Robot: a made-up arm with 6 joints. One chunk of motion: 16 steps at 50 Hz.
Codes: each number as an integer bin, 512 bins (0 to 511) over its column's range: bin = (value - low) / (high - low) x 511, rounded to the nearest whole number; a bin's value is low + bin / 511 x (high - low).
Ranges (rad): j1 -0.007..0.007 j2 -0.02..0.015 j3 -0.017..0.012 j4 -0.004..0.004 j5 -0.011..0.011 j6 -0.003..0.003
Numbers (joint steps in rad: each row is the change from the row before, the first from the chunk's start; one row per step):
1: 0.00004 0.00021 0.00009 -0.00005 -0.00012 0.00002
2: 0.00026 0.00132 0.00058 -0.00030 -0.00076 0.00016
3: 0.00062 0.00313 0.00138 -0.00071 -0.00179 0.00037
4: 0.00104 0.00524 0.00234 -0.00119 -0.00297 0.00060
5: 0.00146 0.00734 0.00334 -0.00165 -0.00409 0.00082
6: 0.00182 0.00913 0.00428 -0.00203 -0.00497 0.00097
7: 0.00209 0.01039 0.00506 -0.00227 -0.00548 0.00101
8: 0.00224 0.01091 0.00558 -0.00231 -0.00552 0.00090
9: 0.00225 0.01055 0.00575 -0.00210 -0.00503 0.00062
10: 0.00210 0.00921 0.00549 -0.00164 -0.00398 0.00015
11: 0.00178 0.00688 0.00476 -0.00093 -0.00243 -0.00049
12: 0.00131 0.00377 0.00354 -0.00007 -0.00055 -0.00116
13: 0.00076 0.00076 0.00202 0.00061 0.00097 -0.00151
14: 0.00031 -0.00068 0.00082 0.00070 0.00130 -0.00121
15: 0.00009 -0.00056 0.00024 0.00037 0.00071 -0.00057
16: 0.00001 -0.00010 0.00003 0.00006 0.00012 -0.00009
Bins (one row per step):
1: 257 295 301 252 253 257
2: 265 311 310 236 238 269
3: 278 338 324 210 214 287
4: 293 369 341 179 187 307
5: 309 399 358 150 161 325
6: 322 425 375 126 140 338
7: 332 444 389 111 128 342
8: 337 451 398 108 127 332
9: 338 446 401 121 139 308
10: 332 426 396 151 163 268
11: 320 392 383 196 199 214
12: 303 347 362 251 243 157
13: 283 303 335 294 278 127
14: 267 282 314 300 286 152
15: 259 284 304 279 272 207
16: 256 291 300 259 258 248

